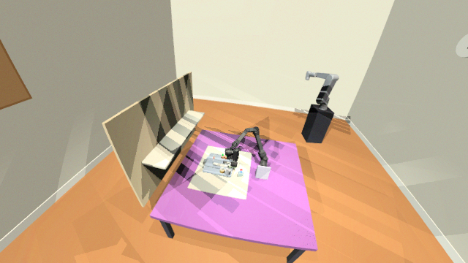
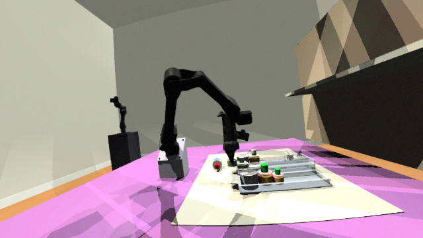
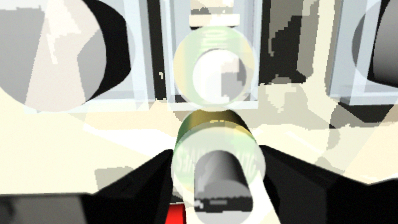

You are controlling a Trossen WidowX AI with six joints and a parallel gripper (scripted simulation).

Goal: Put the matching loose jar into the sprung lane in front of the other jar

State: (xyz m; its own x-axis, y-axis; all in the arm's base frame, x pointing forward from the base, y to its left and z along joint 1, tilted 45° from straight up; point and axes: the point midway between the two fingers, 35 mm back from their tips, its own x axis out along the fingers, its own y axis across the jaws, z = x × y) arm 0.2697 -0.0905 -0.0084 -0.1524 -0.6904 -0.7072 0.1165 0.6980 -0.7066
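Now: the cream mat 110 mm ahead of my gripper tip and 60 mm below it. From my gripper tip the other things lie so: wall shelf 550 mm ahead, 310 mm above, 60 mm to the right.
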